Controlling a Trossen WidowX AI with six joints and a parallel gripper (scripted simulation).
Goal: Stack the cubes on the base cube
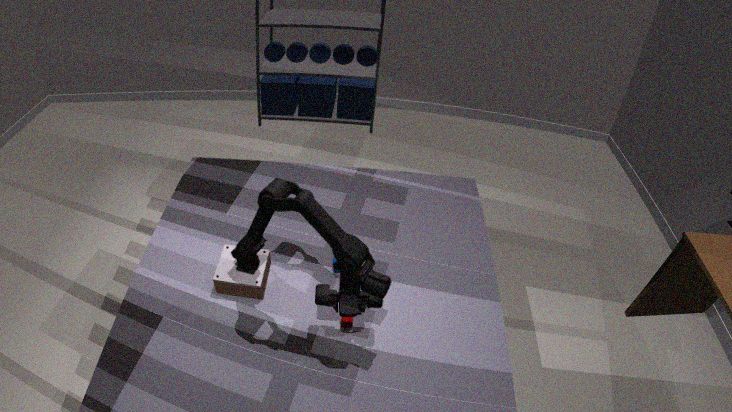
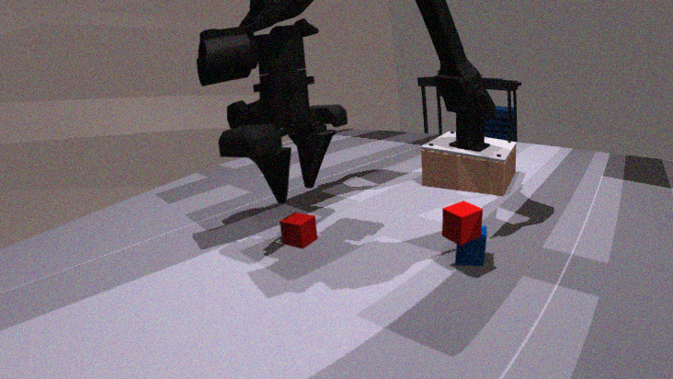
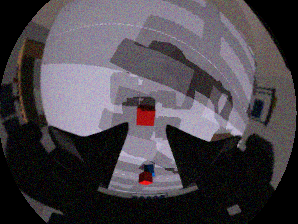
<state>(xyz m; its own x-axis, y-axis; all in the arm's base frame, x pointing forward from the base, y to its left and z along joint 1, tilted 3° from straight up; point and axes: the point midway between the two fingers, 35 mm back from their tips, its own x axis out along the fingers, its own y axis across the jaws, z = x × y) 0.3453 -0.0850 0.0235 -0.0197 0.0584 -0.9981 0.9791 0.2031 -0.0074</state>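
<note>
The red cube is 5 cm below my gripper tip. Round my gripper tip: blue base cube 21 cm to the left, 7 cm behind, 5 cm below.
</note>
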